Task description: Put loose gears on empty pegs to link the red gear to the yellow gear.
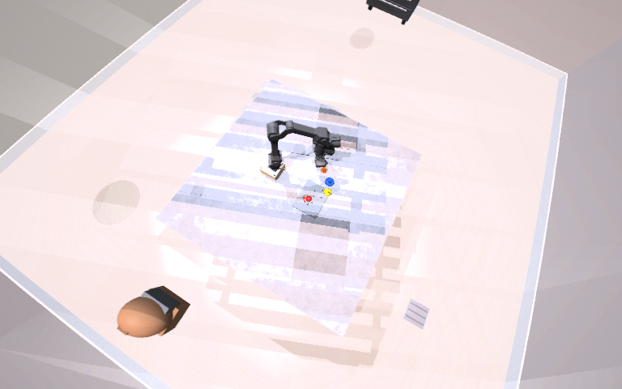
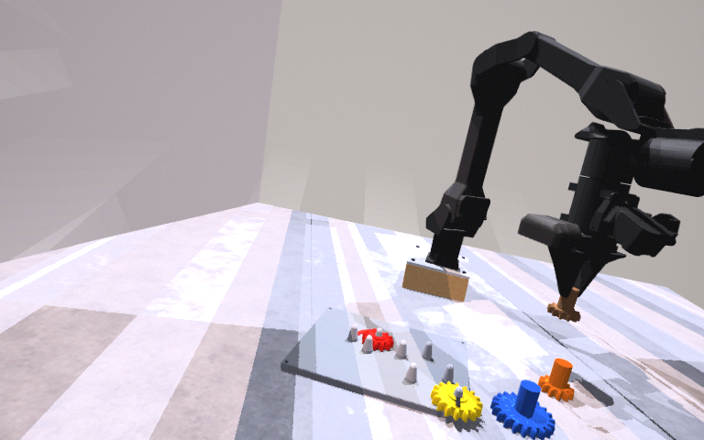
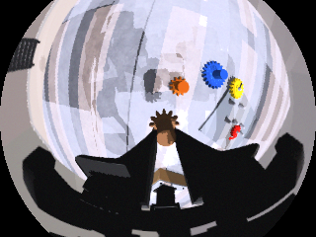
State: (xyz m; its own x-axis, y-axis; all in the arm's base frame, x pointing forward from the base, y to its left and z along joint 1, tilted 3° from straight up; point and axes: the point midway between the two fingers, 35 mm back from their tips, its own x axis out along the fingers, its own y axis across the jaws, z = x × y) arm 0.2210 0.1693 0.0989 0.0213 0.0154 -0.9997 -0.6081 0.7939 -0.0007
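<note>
Right now the red gear is 80 mm ahead of my gripper tip, 230 mm to the right of it and 90 mm below it. Round my gripper tip: brown gear 10 mm below; then blue gear 130 mm ahead, 50 mm to the right, 90 mm below; then orange gear 60 mm ahead, 90 mm below.
</note>
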